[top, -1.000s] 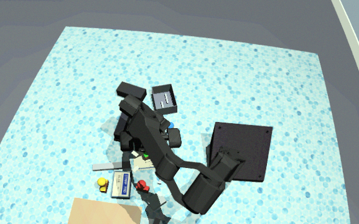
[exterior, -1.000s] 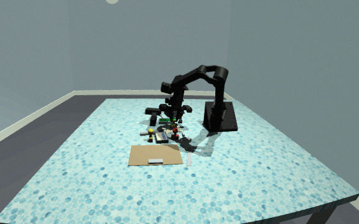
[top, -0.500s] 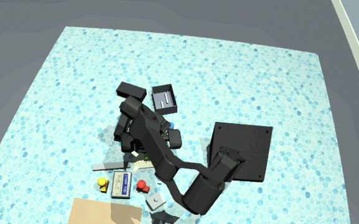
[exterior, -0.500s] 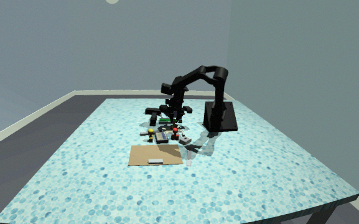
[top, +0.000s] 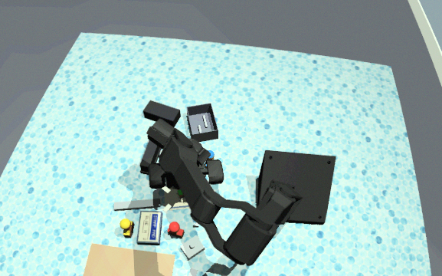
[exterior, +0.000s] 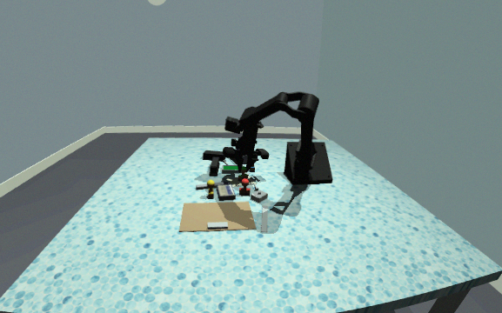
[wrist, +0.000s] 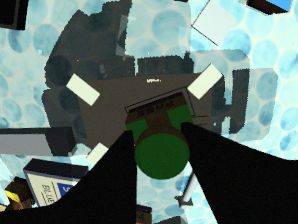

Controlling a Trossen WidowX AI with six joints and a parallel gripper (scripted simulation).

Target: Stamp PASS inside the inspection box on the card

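My gripper tip is 2 cm above the green-knobbed stamp. From my gripper tip the other things lie so: green ink pad: 5 cm ahead, 10 cm to the right, 3 cm below; then beige card: 1 cm to the left, 4 cm below; then blue-knobbed stamp: 4 cm behind, 11 cm to the right, 2 cm below.
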